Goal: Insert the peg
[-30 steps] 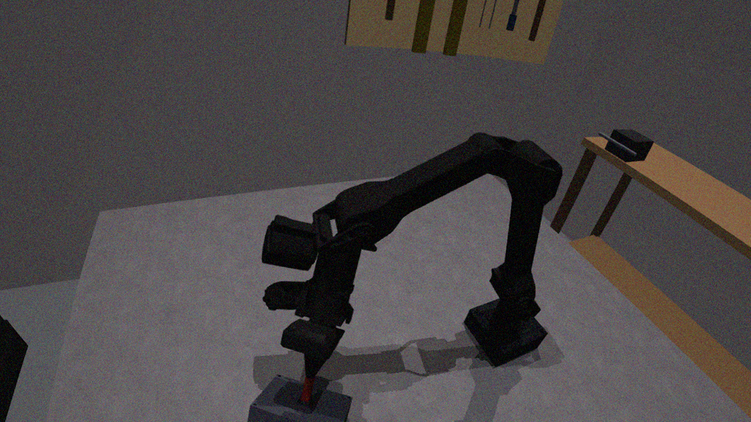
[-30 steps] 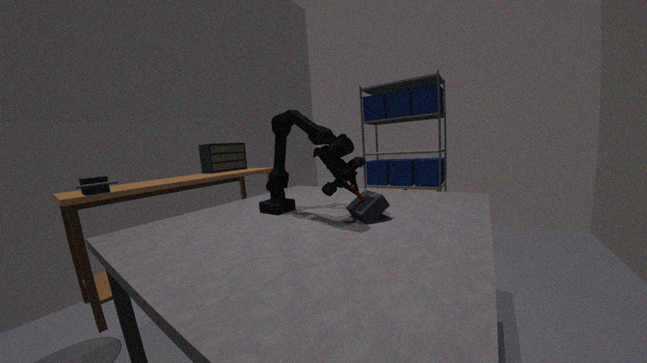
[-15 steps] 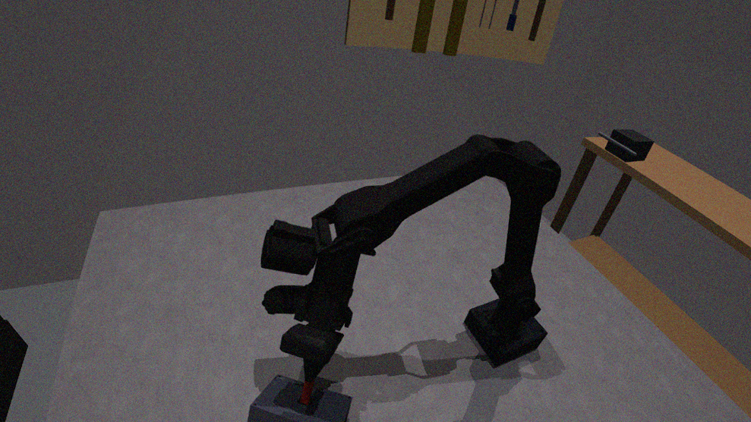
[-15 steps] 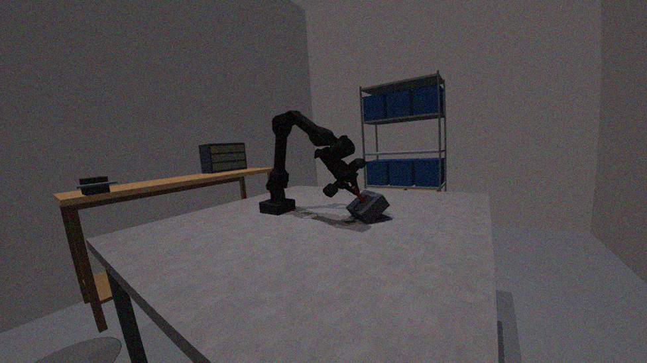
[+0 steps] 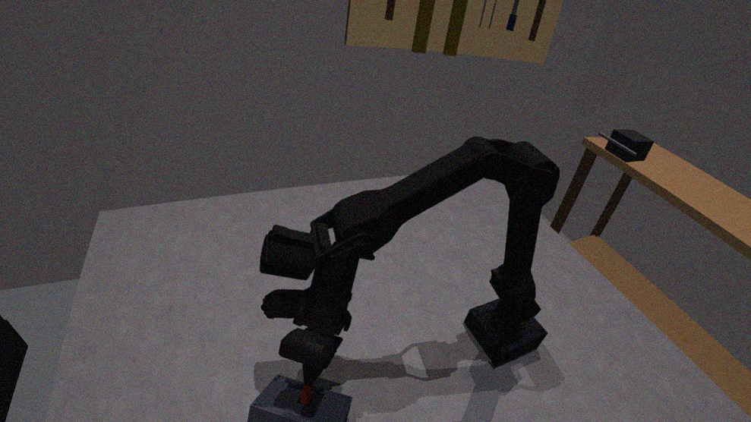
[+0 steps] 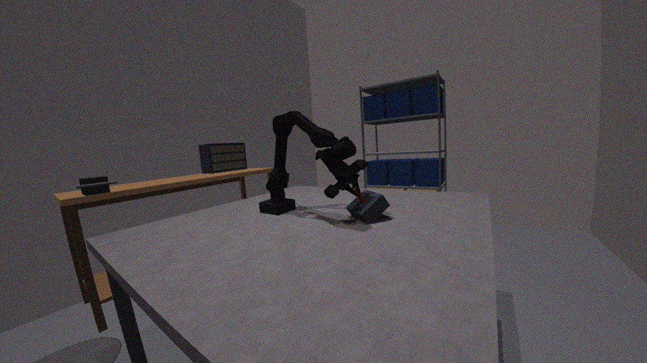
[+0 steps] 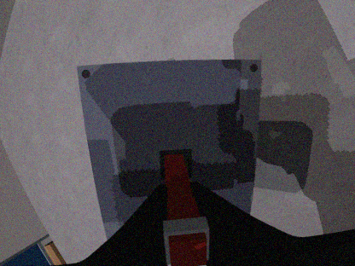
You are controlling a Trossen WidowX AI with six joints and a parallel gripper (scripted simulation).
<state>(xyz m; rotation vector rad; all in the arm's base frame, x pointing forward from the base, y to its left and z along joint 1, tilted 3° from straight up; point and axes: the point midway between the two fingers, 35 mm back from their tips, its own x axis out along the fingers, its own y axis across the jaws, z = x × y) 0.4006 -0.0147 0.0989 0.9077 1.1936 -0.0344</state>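
The panel block is 20 mm ahead of my gripper tip, 30 mm to the left of it and 50 mm below it. The rest, counted from my gripper tip: square peg 10 mm behind, 10 mm to the right, 10 mm above.
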